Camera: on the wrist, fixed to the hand. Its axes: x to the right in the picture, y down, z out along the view.
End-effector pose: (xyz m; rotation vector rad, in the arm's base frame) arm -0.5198 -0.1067 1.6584 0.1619 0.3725 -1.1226
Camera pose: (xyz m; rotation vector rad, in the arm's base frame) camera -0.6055 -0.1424 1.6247 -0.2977 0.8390 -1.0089
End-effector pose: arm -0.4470 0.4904 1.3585 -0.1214 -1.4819 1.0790
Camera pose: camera -0.3729 0.4666 1.4194 -0.5705 -1.6170 0.5360
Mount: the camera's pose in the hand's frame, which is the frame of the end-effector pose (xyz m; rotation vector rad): 0.0102 -0.0906 -0.0381 -0.6040 0.1539 -0.0546
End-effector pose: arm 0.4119 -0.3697 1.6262 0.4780 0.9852 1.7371
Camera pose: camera 0.4339 -0.3637 1.5301 -0.0716 0.5231 1.9297
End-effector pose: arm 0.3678 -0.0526 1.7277 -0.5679 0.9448 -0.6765
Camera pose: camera 0.3144 -0.1255 1.7676 -1.0880 1.2909 -0.4805
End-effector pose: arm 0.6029 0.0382 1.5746 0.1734 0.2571 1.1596
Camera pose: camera 0.6755 0.0122 1.5128 -0.4525 0.0377 1.1500
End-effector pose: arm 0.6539 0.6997 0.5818 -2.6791 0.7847 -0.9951
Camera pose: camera 0.6733 0.7714 0.6469 2.4022 -0.9244 0.8622
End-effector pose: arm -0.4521 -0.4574 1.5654 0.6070 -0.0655 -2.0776
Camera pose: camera -0.5104 -0.4079 1.5029 0.3898 0.6496 -1.9551
